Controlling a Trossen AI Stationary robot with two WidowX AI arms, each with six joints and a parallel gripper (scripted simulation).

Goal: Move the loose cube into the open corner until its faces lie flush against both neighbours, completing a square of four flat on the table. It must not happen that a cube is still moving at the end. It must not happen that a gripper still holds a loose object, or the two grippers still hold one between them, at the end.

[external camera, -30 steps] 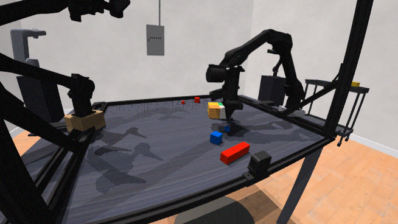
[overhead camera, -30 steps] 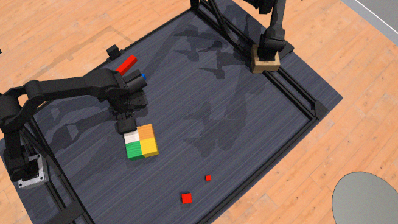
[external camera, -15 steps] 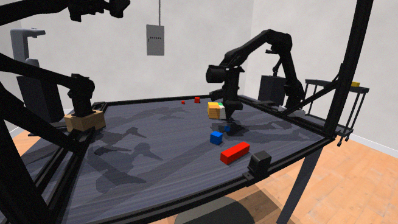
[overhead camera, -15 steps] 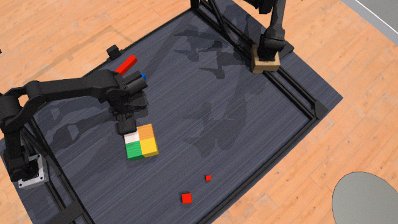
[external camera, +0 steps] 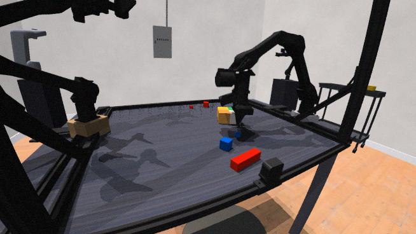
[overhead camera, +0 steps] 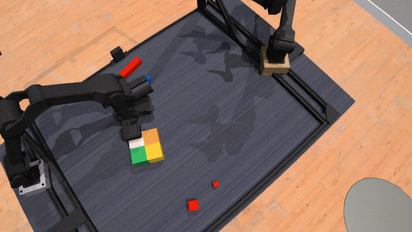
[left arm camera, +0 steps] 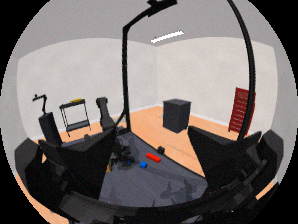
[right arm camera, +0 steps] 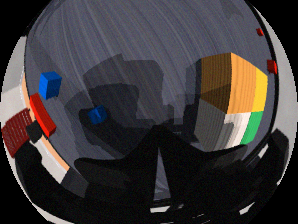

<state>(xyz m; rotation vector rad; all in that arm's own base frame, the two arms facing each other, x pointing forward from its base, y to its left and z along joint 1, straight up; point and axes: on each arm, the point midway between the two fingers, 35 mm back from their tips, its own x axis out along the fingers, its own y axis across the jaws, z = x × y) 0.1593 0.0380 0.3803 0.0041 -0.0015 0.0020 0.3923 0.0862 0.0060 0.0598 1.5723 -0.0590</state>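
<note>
My right hand is 8 cm short of the white cube, 3 cm above it and 2 cm to the left of it. The rest, counted from my right hand: green cube: 13 cm ahead, 3 cm to the right, 3 cm below; orange cube: 9 cm ahead, 3 cm to the left, 3 cm below; yellow cube: 14 cm ahead, 3 cm below, 2 cm to the left.
</note>
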